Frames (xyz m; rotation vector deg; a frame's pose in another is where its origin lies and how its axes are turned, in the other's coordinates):
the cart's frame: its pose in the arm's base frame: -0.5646 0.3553 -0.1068 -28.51 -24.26 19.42
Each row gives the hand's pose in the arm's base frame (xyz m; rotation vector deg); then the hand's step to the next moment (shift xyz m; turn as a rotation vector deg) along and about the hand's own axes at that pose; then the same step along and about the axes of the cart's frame.
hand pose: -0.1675 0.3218 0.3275 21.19 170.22 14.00
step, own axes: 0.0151 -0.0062 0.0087 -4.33 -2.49 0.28
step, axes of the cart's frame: -0.0164 0.0083 -0.0026 1.64 -3.49 -3.19
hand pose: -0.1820 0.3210 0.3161 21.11 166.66 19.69
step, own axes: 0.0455 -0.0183 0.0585 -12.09 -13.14 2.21
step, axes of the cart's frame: -0.0478 0.0482 -0.0350 0.51 -12.57 -12.86
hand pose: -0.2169 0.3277 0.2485 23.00 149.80 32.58
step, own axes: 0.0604 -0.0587 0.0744 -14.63 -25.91 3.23
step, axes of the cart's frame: -0.0597 0.0583 -0.0753 -5.78 -19.38 -22.07
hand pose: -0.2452 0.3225 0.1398 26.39 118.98 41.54
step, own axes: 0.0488 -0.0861 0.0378 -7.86 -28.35 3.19
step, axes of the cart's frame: -0.0427 0.0323 -0.0914 -10.13 -13.99 -24.03
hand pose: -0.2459 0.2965 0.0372 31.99 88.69 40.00
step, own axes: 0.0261 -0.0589 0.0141 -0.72 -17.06 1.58
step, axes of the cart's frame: -0.0146 0.0114 -0.0633 -6.42 -4.49 -15.25
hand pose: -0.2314 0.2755 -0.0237 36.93 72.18 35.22
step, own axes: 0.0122 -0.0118 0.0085 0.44 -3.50 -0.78
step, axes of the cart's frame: 0.0053 0.0055 -0.0174 -2.10 0.03 -2.94
